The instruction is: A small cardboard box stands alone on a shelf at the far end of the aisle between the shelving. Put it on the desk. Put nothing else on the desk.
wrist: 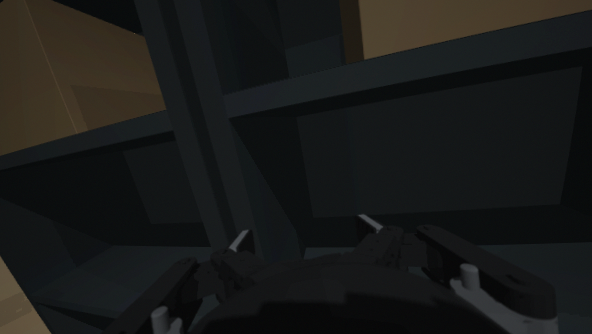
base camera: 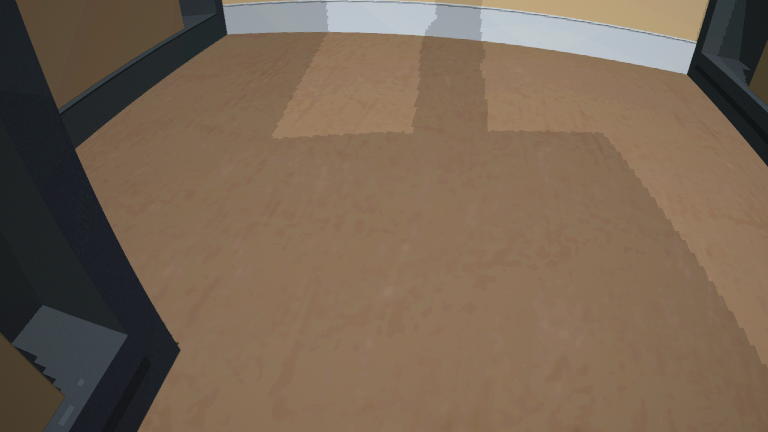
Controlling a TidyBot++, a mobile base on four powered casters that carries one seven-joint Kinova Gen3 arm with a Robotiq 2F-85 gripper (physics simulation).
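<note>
My gripper is open, with no thing between its fingertips, in front of a dark shelving unit in the wrist view. The shelving looks tilted in that view. Neither view shows a box that I can tell to be the small cardboard box standing alone. The desk does not show in either view. The gripper does not show in the base camera view.
In the wrist view, large cardboard boxes stand on the upper shelf. In the base camera view, a near shelving post rises at left, more shelving stands at right, and a wall with a pale skirting closes the far end.
</note>
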